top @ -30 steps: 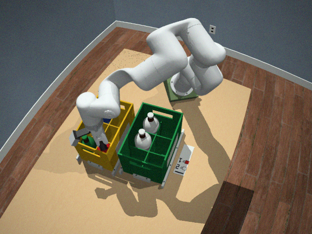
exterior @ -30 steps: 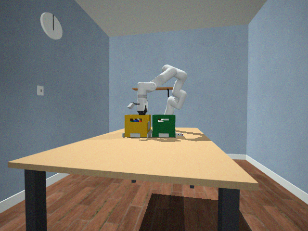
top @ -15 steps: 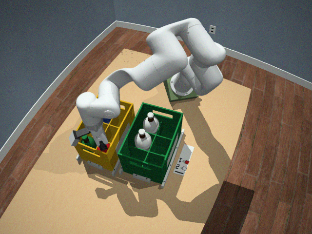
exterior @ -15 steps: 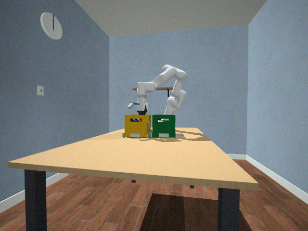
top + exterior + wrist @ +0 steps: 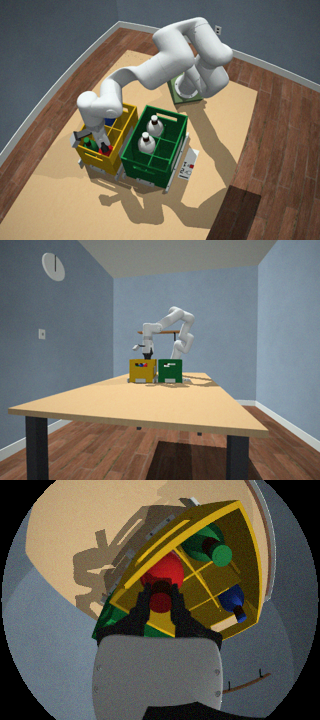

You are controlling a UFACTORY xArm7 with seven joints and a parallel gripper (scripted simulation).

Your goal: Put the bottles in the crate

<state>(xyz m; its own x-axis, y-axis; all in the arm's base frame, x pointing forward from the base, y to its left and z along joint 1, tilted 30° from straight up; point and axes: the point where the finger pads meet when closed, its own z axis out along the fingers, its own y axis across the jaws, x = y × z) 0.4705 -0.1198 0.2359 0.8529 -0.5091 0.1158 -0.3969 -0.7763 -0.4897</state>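
My gripper is now 70 mm above the red-labelled bottle. Round my hand: green-labelled bottle (90 mm below, 80 mm to the right, 30 mm ahead); blue bottle (150 mm to the right, 140 mm behind, 90 mm below); yellow crate (90 mm below, 70 mm to the right, 70 mm behind).
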